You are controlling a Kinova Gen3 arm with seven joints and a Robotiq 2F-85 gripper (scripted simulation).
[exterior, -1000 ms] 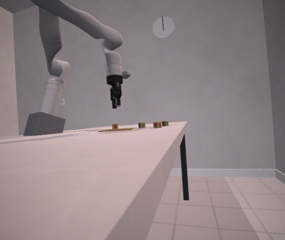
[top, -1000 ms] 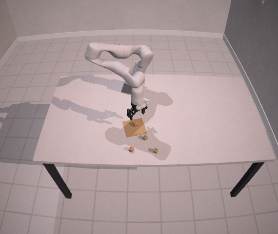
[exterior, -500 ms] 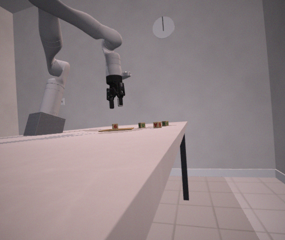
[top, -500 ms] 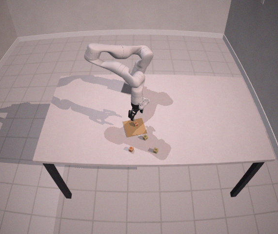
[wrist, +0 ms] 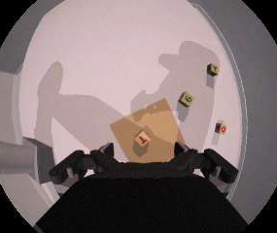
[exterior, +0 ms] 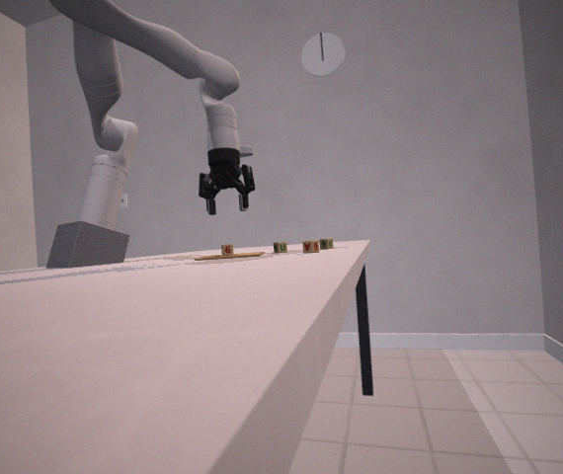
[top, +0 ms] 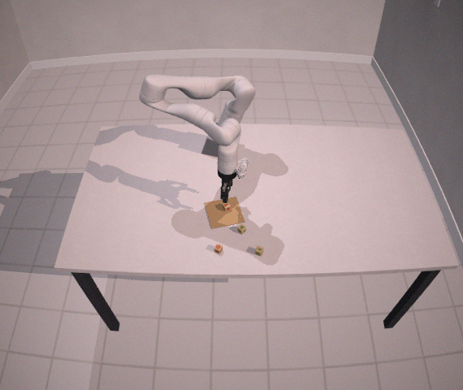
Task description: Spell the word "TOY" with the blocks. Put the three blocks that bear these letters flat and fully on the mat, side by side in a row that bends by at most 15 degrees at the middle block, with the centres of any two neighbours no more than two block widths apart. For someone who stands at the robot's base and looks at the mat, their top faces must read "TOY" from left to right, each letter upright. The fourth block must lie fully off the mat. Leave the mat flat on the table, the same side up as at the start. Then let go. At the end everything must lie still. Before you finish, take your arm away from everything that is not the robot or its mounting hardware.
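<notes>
Now: hand 110 mm above the mat, 20 mm short of it and 10 mm to the left of it.
</notes>
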